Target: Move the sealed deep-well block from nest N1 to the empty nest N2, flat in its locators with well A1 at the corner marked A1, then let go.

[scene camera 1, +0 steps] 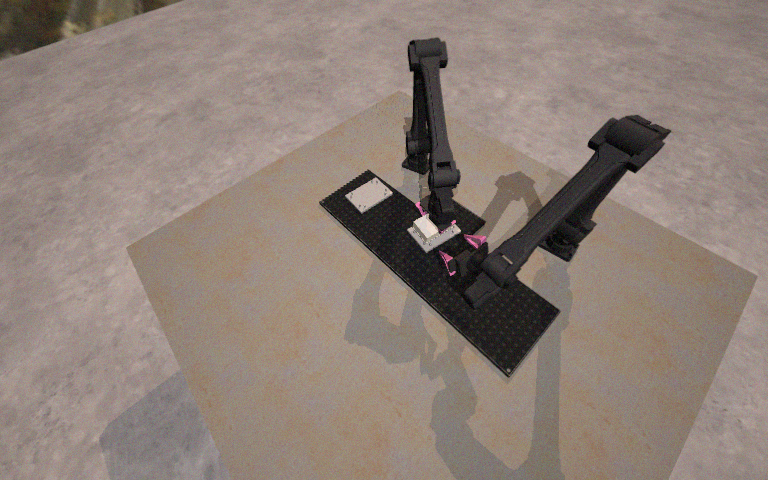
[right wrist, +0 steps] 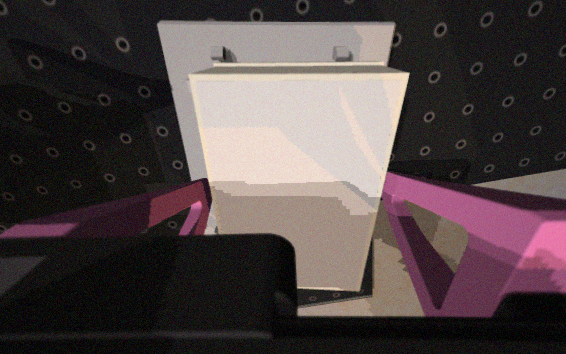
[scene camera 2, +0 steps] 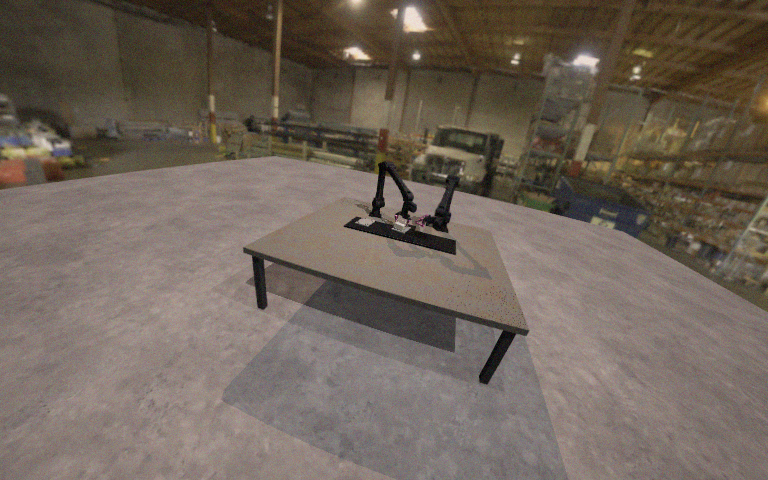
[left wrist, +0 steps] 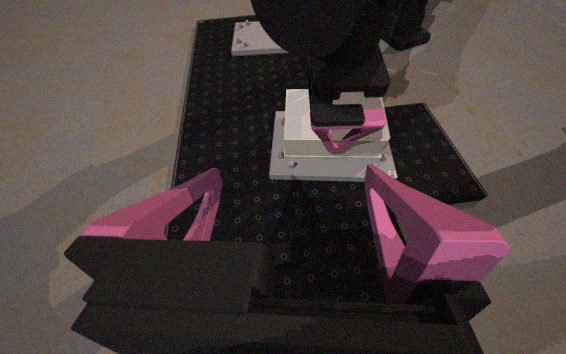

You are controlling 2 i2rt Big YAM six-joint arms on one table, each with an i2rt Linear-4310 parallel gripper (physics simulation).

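Where they show: left gripper, between the fingertips: (scene camera 1: 452,243) (scene camera 2: 417,220) (left wrist: 290,174); right gripper, between the fingertips: (scene camera 1: 432,224) (right wrist: 294,185) (scene camera 2: 401,224) (left wrist: 329,120); left arm's base, origin of its link: (scene camera 1: 556,245) (scene camera 2: 441,230); right arm's base, origin of its link: (scene camera 1: 417,165) (scene camera 2: 375,215) (left wrist: 396,34).
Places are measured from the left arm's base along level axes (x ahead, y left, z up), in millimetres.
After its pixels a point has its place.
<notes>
The cream sealed deep-well block (scene camera 1: 424,226) @(x 272, y -398, z 71 mm) (left wrist: 298,129) @(x 283, y -371, z 68 mm) (right wrist: 294,145) @(x 265, y -393, z 71 mm) sits flat in nest N1 (scene camera 1: 445,238) @(x 239, y -323, z 25 mm) (left wrist: 336,169) @(x 243, y -330, z 25 mm) (right wrist: 178,76) @(x 304, y -342, z 25 mm), a grey plate on the black breadboard (scene camera 1: 508,320) @(x 366, y -3, z 13 mm) (left wrist: 229,114) @(x 367, y -485, z 13 mm). My right gripper (scene camera 1: 435,216) @(x 236, y -386, z 56 mm) (right wrist: 294,185) @(x 236, y -386, z 56 mm) is open and low over the block, with one pink finger on each side of its end; one finger shows in the left wrist view (left wrist: 346,133) @(x 230, y -350, z 67 mm). My left gripper (scene camera 1: 460,250) @(x 323, y -260, z 150 mm) (left wrist: 290,174) @(x 323, y -260, z 150 mm) is open and empty, low over the breadboard just short of N1. Empty nest N2 (scene camera 1: 369,194) @(x 250, y -693, z 25 mm) (left wrist: 253,39) @(x 290, y -685, z 25 mm) lies at the board's far end.
The breadboard lies on a tan table (scene camera 1: 271,310) @(x 827, y -618, z 0 mm) (scene camera 2: 374,278) @(x 1064, y -452, z 0 mm). Both arm bases stand at the table's far side behind the board. Small locator pegs (right wrist: 218,53) @(x 308, y -369, z 34 mm) stand on N1's plate beside the block. A warehouse floor surrounds the table.
</notes>
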